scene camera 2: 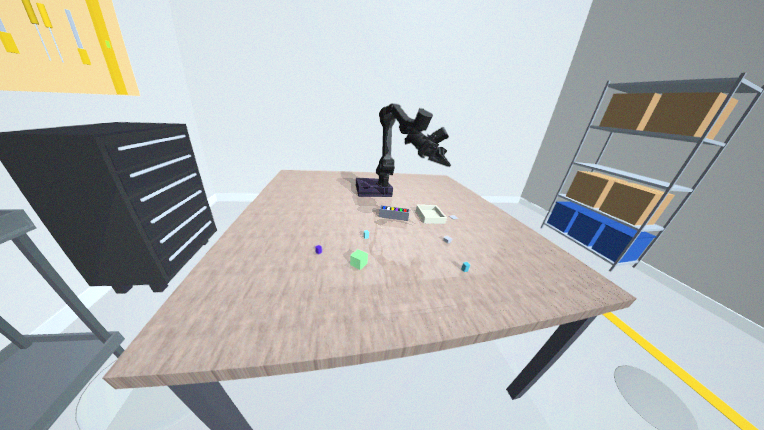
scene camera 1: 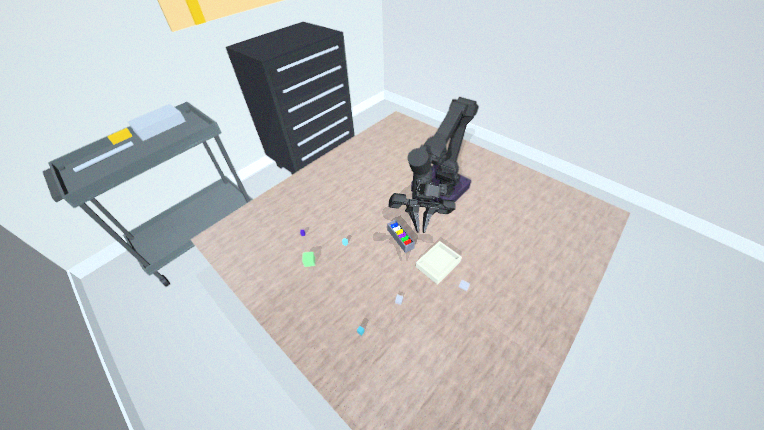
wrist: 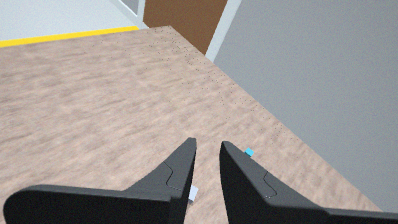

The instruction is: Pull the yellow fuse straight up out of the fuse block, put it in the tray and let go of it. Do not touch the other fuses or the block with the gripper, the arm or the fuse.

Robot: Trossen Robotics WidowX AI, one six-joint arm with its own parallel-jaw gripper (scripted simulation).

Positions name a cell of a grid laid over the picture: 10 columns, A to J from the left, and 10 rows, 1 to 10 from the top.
Labels:
my gripper: scene camera 2 F4; scene camera 1 F6; wrist F7

